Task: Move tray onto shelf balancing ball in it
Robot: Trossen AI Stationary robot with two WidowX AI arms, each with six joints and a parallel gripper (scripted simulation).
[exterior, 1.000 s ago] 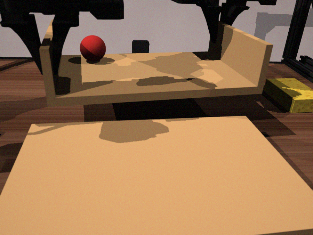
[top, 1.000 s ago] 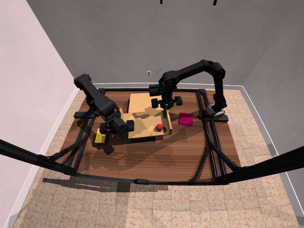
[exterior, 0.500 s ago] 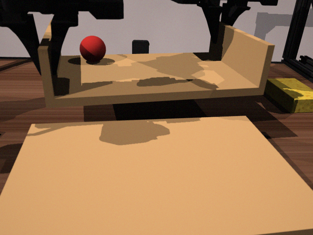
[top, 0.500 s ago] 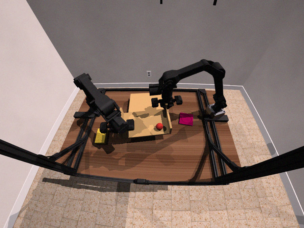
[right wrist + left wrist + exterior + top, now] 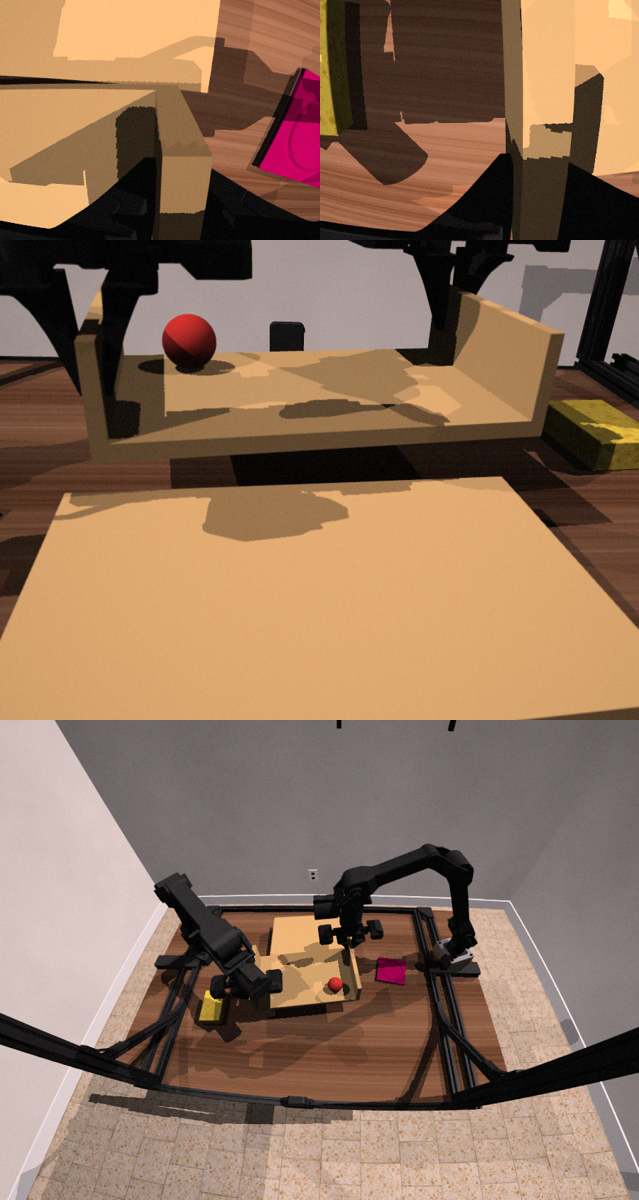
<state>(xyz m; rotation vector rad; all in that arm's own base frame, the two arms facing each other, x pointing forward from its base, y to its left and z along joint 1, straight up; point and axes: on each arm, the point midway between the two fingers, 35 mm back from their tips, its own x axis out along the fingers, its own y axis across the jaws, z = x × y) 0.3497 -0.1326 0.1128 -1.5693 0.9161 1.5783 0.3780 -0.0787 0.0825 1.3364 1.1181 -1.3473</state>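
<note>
The red ball is 130 mm behind my right hand, 40 mm to the left of it and 40 mm below it. Round my right hand: tan tray 130 mm to the left, 90 mm behind, 50 mm below; yellow sponge 440 mm to the left, 180 mm behind, 130 mm below; magenta square object 160 mm to the right, 150 mm below.
</note>
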